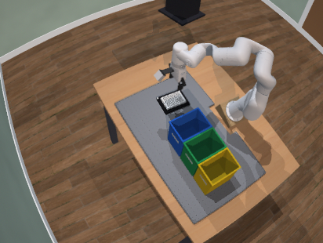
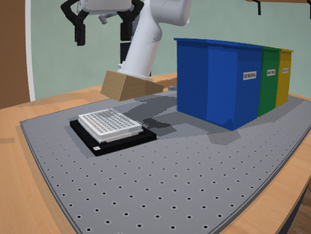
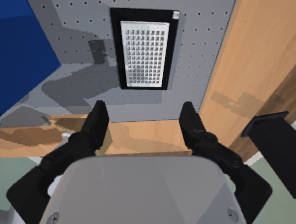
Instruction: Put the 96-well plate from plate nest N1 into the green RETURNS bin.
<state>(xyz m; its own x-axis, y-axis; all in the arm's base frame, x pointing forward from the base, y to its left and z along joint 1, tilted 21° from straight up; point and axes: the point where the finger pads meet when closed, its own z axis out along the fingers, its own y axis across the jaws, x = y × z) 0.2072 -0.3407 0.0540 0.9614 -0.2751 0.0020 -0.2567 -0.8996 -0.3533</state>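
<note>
The white 96-well plate lies 17 cm below my hand. From my hand the other things lie so: black plate nest (18 cm below); blue bin (24 cm to the left, 12 cm ahead, 10 cm below); green bin (36 cm to the left, 15 cm ahead, 10 cm below).
</note>
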